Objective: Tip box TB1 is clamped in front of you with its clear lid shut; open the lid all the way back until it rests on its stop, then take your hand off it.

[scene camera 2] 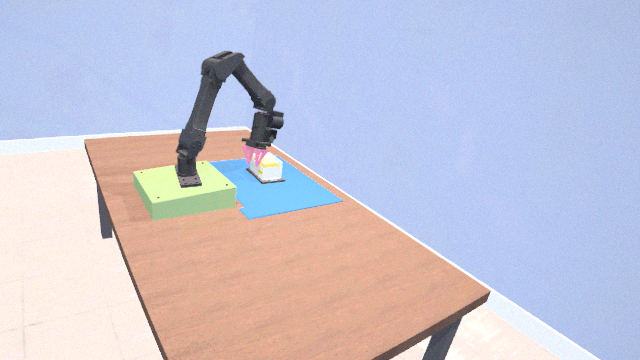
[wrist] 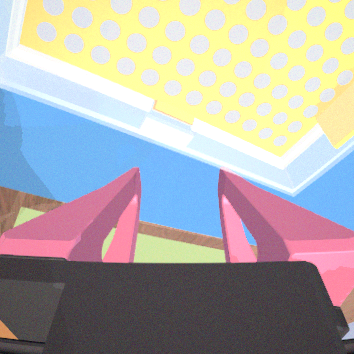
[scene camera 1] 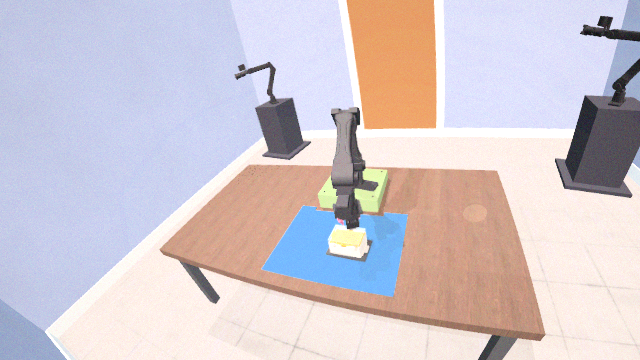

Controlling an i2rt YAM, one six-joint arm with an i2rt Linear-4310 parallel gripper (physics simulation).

Scene:
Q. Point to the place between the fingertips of the gripper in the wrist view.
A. At 179,177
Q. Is the gripper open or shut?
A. Part open.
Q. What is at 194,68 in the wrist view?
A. A yellow dotted lid.

